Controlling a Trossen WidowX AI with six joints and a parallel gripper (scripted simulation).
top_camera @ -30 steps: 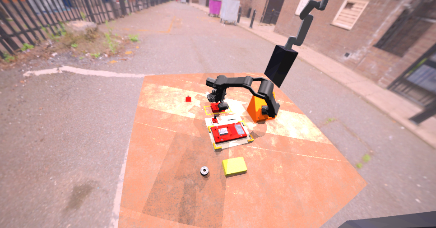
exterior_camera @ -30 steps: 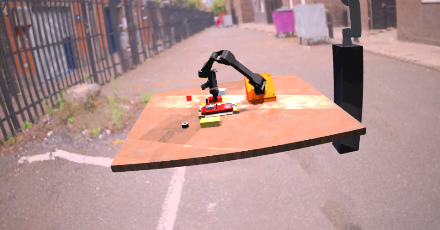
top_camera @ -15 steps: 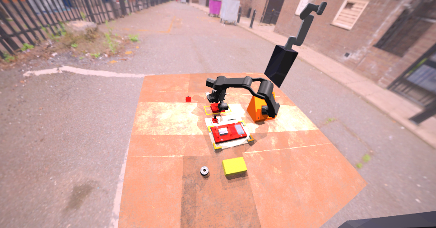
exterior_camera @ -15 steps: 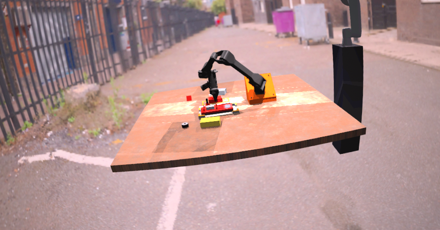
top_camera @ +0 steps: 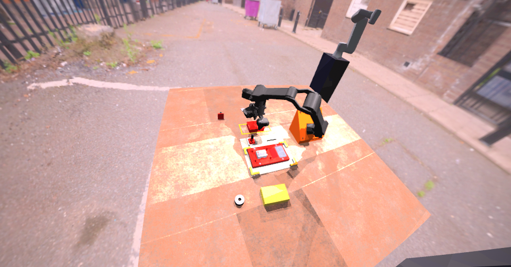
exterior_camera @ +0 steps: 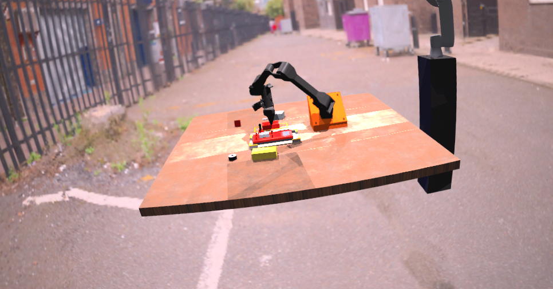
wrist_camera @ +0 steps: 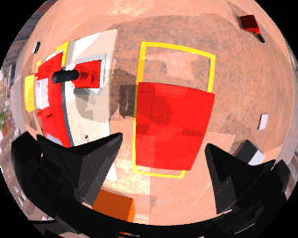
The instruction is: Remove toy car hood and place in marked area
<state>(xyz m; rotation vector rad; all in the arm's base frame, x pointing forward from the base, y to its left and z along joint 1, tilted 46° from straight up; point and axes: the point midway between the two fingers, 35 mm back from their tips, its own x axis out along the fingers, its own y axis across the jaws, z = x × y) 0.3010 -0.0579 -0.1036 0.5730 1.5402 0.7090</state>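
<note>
Now: the hood 1 cm ahead of my gripper tip and 1 cm below it. From my gripper tip the other things lie so: grey block 4 cm behind, 17 cm to the right, 1 cm below; then yellow block 3 cm ahead, 41 cm to the left, 1 cm below.
</note>
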